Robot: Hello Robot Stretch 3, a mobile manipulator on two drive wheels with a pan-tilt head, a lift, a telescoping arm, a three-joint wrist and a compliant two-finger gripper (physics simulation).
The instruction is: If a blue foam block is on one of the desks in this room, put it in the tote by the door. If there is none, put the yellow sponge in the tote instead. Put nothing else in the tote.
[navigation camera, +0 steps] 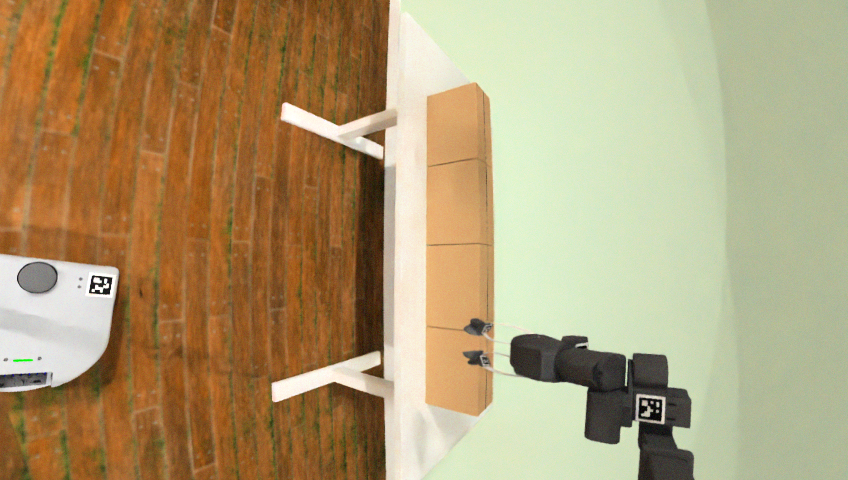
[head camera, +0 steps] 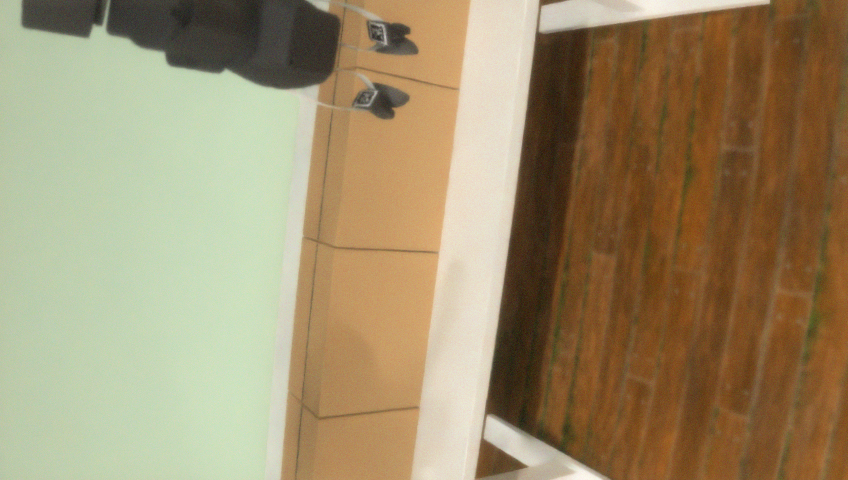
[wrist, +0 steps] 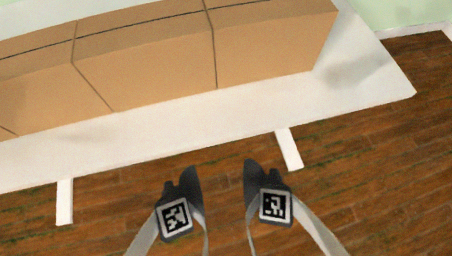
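A white desk stands along the green wall. No blue foam block, yellow sponge or tote shows in these views. The desk top behind the boxes is partly hidden. My gripper is open, with its two fingers apart and no object between them. It is above the desk's height, and in the navigation camera view its fingers overlap the boxes near one end of the row.
A row of several closed brown cardboard boxes stands on the desk. White desk legs reach out over the wooden floor. My base shows at the left of the navigation view.
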